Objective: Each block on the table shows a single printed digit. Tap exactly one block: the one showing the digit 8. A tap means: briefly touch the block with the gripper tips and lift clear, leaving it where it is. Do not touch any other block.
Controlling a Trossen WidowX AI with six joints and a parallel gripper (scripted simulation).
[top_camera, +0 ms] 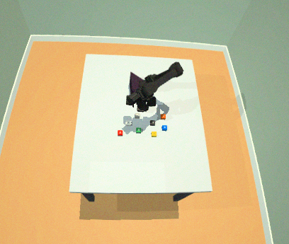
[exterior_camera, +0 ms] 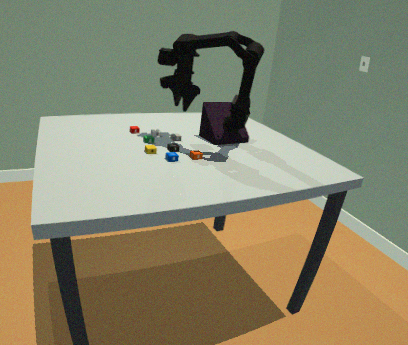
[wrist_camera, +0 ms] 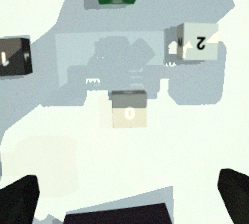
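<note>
Right now the blue block is 7 cm ahead of my gripper tip, 19 cm to the left of it and 11 cm below it. Also, from my gripper tip: white block printed 2: 7 cm ahead, 6 cm to the right, 11 cm below; then grey block: 1 cm to the right, 11 cm below; then black block: 4 cm ahead, 10 cm to the left, 11 cm below.
</note>
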